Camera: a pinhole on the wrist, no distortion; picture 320 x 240 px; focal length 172.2 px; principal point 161.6 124.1 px. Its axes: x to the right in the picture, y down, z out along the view. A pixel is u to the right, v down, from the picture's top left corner.
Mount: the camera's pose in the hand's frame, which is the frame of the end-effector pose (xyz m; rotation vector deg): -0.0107 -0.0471 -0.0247 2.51 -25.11 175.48
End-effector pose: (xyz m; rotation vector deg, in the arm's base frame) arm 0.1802 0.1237 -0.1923 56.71 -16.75 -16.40
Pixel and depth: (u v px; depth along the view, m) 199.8 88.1 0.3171
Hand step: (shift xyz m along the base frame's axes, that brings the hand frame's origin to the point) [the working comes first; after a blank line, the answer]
In the camera's frame: 0.0703 -0.0663 0.3171

-0.1833 -0.2425 0.0883
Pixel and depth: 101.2 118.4 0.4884
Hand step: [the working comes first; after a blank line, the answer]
In the camera's frame: -0.1713 -0.0162 0.4884

-0.0226 -0.4961 0.0980
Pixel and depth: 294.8 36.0 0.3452
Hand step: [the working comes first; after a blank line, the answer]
In the camera's frame: 0.2670 -0.1766 0.3452

-0.3718 -0.1678 0.1908
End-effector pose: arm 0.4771 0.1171 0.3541 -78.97 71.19 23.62
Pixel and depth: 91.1 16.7 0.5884
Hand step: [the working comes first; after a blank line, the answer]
In the camera's frame: -0.2409 -0.3670 0.5884

0.2496 0.4749 -0.4462
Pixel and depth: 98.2 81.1 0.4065
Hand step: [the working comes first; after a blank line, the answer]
In the camera's frame: -0.1497 -0.1015 0.4065

0.2747 0.2580 -0.1928
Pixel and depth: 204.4 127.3 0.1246
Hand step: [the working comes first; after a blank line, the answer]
In the camera's frame: 0.0310 0.0023 0.1246

0.0936 0.0797 0.0487
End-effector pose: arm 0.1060 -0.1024 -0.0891 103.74 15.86 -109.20
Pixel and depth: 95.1 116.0 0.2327
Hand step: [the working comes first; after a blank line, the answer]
In the camera's frame: -0.0899 -0.0109 0.2327

-0.2247 -0.0201 -0.0828
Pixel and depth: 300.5 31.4 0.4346
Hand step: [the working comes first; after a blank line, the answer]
In the camera's frame: 0.3506 -0.2340 0.4346

-0.3797 -0.2094 0.3911
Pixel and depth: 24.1 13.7 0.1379
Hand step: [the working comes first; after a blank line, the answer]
In the camera's frame: -0.1101 -0.0884 0.1379

-0.1153 -0.0777 -0.0928
